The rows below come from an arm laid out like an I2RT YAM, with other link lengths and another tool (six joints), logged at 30 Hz.
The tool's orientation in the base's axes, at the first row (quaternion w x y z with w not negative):
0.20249, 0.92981, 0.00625, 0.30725
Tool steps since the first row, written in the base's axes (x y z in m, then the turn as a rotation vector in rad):
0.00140, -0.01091, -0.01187, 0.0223, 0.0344, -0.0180
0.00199, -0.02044, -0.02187, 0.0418, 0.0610, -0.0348
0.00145, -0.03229, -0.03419, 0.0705, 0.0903, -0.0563
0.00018, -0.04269, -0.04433, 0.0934, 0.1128, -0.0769
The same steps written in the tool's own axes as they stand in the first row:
-0.00710, 0.00534, 0.01353, 0.0125, -0.0409, 0.0131
-0.01361, 0.01022, 0.02471, 0.0224, -0.0739, 0.0266
-0.02267, 0.01647, 0.03780, 0.0374, -0.1123, 0.0479
-0.03088, 0.02230, 0.04834, 0.0474, -0.1433, 0.0676

